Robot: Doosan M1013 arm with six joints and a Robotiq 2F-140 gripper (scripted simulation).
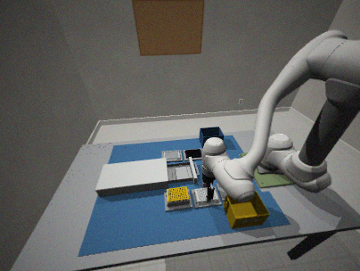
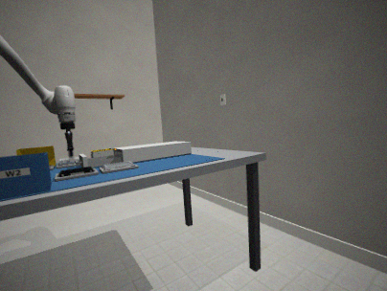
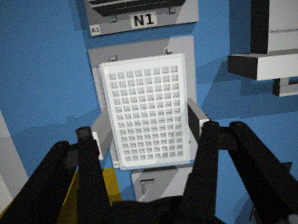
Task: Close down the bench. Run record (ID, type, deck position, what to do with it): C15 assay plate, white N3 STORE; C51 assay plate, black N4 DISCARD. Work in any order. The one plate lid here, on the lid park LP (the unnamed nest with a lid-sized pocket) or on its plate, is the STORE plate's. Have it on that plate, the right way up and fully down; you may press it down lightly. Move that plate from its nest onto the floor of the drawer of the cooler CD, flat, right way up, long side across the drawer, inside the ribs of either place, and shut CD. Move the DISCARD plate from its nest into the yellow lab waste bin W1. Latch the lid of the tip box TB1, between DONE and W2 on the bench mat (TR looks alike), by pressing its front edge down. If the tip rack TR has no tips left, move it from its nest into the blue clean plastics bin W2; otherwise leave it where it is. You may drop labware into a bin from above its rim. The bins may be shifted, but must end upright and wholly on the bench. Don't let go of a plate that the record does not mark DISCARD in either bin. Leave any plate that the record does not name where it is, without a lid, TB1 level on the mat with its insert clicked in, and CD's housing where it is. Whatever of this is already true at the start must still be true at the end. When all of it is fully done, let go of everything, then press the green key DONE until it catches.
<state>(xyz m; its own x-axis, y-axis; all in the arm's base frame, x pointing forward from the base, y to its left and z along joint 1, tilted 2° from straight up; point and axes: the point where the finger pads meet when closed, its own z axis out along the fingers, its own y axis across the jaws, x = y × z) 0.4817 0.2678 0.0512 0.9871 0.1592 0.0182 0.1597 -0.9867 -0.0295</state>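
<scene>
My gripper is now 50 mm above the grey nest N3. Round my hand: plate lid (10 mm below); then N1 label (100 mm ahead, 40 mm below, 10 mm to the left); then white plate (20 mm below).
</scene>
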